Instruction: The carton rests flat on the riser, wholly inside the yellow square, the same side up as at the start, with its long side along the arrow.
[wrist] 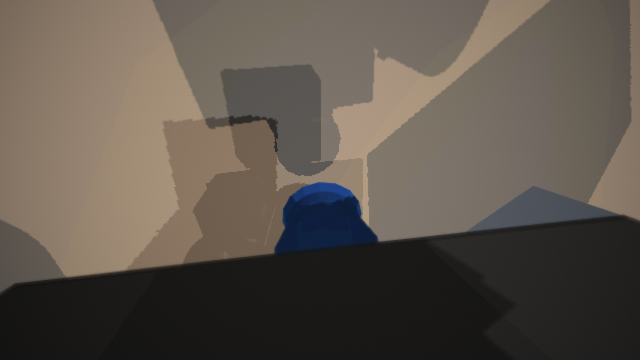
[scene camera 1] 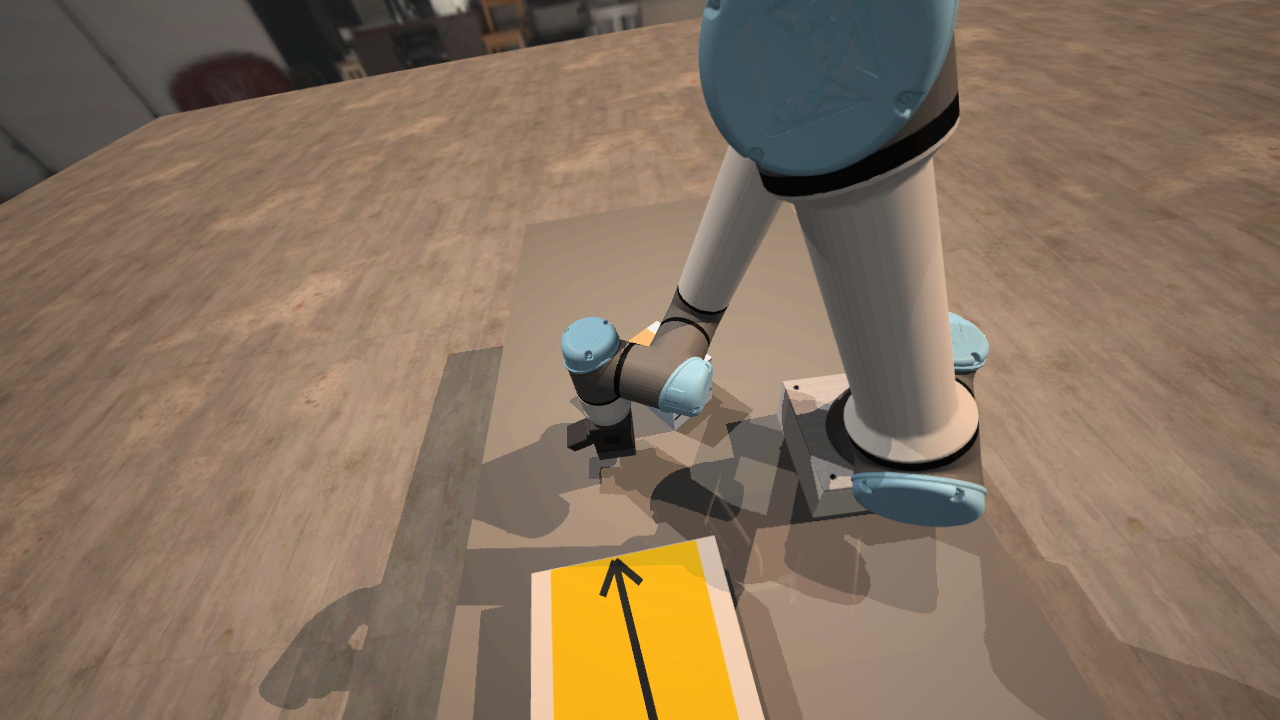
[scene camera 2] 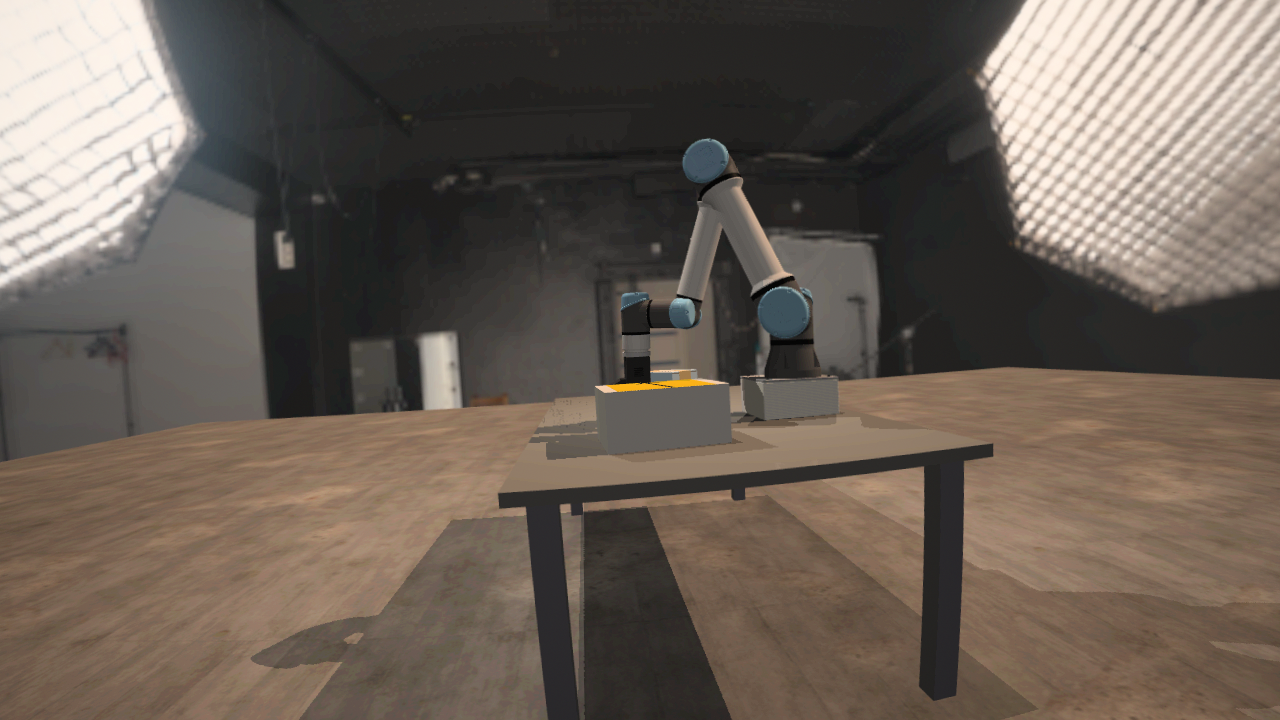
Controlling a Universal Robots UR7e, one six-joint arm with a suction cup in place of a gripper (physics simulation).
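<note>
The white carton with an orange band [scene camera 1: 671, 419] [scene camera 2: 677, 372] [wrist: 535, 207] stands on the table beyond the riser, partly hidden behind the arm in scene view 1; a corner of it shows in the wrist view. My suction gripper [scene camera 1: 615, 454] [scene camera 2: 636, 376] [wrist: 322, 200] points down beside the carton, low over the table and apart from it. It is shut with nothing on its blue cup. The riser [scene camera 1: 541, 653] [scene camera 2: 662, 419] is a pale block nearer scene camera 1. Its yellow square [scene camera 1: 586, 644] [scene camera 2: 693, 384] bears a black arrow [scene camera 1: 633, 635] and no carton.
The arm's base stands on a grey block [scene camera 1: 810, 447] [scene camera 2: 792, 398] to the right of the carton and riser. The arm's forearm and wrist joints hang over the carton in scene view 1. The table [scene camera 2: 859, 456] has dark legs, and its edge runs past the riser.
</note>
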